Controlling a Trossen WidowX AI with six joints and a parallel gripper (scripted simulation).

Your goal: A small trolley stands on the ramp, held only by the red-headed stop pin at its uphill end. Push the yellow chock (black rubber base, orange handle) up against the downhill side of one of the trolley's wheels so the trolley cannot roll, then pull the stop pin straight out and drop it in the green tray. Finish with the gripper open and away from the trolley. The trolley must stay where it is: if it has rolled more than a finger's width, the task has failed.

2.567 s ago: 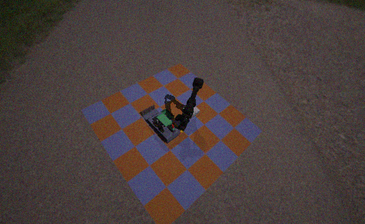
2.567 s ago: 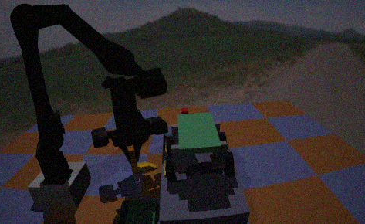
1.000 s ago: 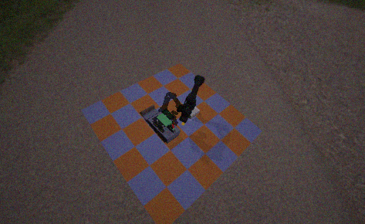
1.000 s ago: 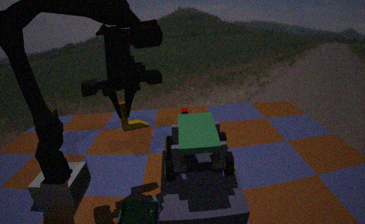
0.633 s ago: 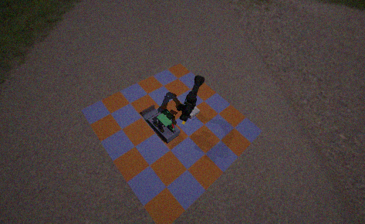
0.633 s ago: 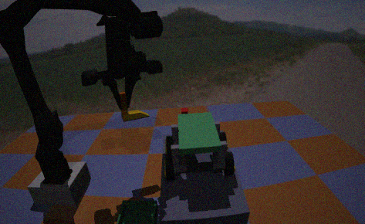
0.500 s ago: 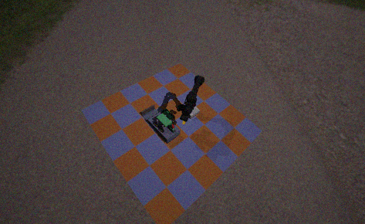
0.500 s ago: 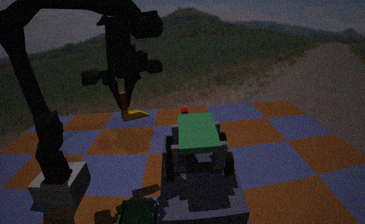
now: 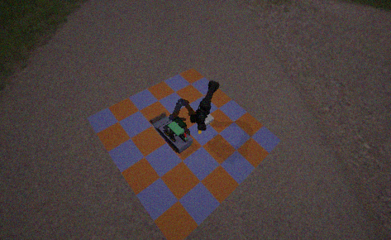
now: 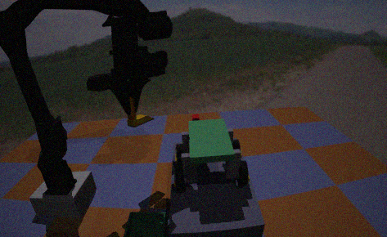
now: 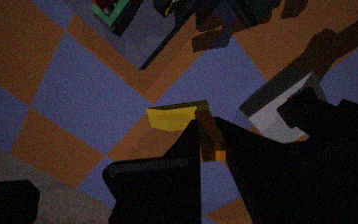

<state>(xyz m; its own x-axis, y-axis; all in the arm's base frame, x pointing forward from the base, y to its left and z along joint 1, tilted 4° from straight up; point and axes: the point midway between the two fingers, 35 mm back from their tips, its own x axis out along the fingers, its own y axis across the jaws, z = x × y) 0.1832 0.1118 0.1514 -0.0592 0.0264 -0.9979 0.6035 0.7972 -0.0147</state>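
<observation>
My gripper tip is 1 cm short of the yellow chock, 2 cm to the right of it and 1 cm above it. Also, from my gripper tip: trolley: 16 cm ahead, 10 cm to the right, 6 cm below; then grey ramp: 16 cm ahead, 11 cm to the right, 13 cm below; then red-headed stop pin: 14 cm ahead, 1 cm to the right, 5 cm below.
</observation>
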